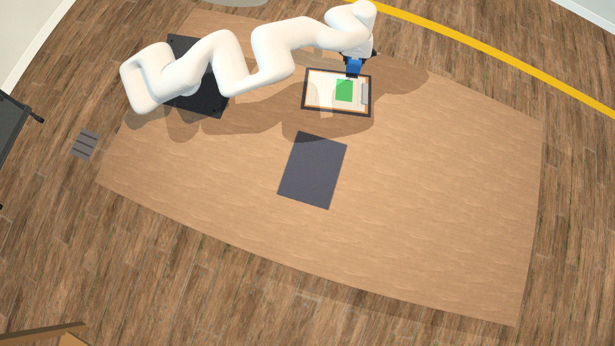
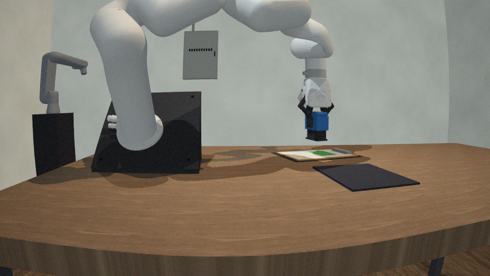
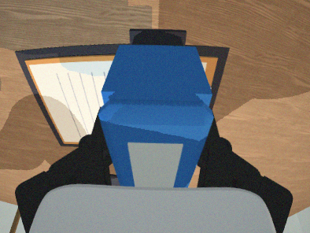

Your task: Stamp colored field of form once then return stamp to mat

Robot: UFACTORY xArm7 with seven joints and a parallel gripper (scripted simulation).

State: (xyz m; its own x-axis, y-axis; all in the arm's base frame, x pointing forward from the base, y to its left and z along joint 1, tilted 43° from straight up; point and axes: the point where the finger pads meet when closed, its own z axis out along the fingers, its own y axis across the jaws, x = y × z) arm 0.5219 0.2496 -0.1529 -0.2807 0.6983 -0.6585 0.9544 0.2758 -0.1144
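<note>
My gripper is now 100 mm above the form, 80 mm to the left of it and 10 mm past it. From my hand the other things lie so: dark mat (400 mm to the right, 100 mm below, 10 mm ahead); blue stamp (20 mm below).
</note>
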